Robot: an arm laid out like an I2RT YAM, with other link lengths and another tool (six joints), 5 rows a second.
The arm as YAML. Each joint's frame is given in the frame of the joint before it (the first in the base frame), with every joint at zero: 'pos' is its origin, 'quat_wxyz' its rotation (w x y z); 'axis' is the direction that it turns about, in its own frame. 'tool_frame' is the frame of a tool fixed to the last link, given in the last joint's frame.
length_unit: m
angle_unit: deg
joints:
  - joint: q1
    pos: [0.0, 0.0, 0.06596]
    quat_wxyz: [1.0, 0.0, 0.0, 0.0]
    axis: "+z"
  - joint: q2
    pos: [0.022, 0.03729, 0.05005]
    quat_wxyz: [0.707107, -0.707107, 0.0, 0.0]
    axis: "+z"
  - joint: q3
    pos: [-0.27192, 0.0, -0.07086]
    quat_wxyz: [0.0, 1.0, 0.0, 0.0]
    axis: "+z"
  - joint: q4
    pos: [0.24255, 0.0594, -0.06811]
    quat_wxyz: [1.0, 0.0, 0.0, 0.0]
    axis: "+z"
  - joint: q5
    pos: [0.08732, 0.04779, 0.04]
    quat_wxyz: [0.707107, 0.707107, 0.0, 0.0]
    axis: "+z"
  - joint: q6
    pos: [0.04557, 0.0, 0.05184]
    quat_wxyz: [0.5, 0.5, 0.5, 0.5]
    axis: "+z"
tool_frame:
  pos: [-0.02, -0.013, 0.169]
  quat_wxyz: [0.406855, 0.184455, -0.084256, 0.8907]
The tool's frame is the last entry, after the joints.
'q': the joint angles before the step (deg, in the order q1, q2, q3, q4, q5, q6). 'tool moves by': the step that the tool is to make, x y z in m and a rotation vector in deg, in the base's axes. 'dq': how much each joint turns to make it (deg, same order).
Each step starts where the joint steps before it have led.
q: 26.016, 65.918, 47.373, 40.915, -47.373, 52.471
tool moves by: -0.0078, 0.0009, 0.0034, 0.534, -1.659, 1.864
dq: -0.005, 0.600, -0.313, 3.220, -1.812, 0.780
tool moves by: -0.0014, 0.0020, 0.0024, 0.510, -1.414, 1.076
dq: 0.010, 1.493, 0.232, 3.127, -1.031, 0.486
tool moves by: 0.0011, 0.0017, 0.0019, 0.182, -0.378, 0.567
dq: -0.011, 1.057, 0.651, 1.140, -0.516, 0.408
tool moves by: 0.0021, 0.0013, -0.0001, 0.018, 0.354, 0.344
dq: -0.035, 0.732, 0.418, 0.405, -0.258, 0.517
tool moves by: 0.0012, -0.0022, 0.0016, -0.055, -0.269, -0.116
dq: -0.567, 0.042, 0.320, 0.017, -0.477, 0.098
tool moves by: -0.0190, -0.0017, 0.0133, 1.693, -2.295, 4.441
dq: -0.036, 1.082, 0.251, 7.341, -3.563, 4.626
